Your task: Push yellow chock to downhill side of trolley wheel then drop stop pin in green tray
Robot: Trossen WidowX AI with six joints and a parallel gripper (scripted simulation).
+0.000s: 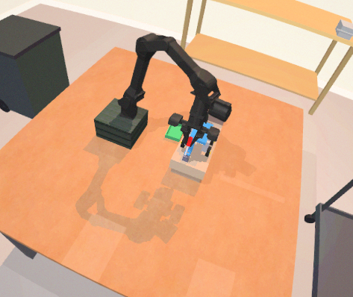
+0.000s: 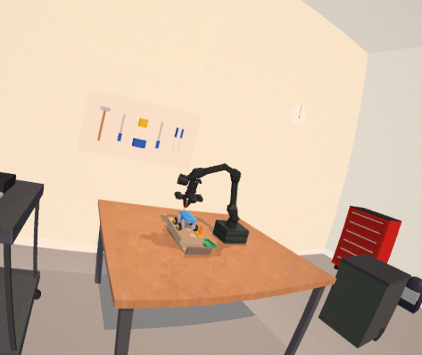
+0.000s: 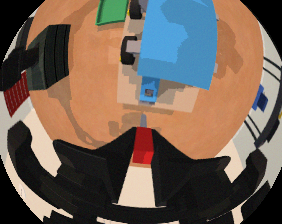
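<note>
Right now the green tray is 220 mm to the left of my gripper tip, 180 mm below it and 80 mm behind it. The rest, counted from my gripper tip: blue trolley (110 mm to the left, 60 mm below, 40 mm ahead); then red-headed stop pin (right at my gripper tip); then beige ramp (130 mm below, 110 mm to the left, 40 mm ahead).
</note>
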